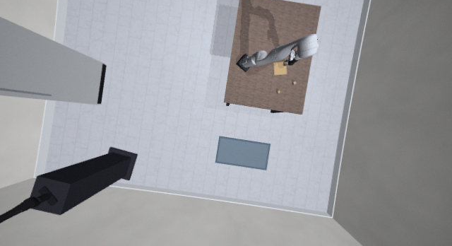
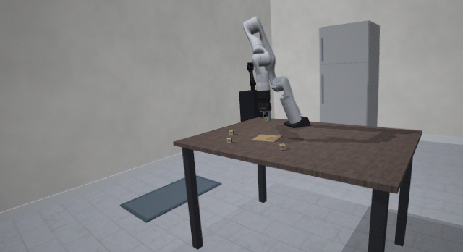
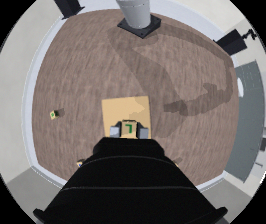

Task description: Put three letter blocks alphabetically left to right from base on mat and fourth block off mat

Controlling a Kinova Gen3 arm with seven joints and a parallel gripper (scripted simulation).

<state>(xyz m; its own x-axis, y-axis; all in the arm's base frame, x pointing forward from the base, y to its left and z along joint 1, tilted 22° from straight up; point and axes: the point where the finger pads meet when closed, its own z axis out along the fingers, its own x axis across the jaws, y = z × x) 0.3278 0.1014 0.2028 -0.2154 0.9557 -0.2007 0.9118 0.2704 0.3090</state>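
Now: hand 120 mm above the mat. Also, from my hand: tan block 200 mm ahead, 120 mm to the right, 110 mm below.
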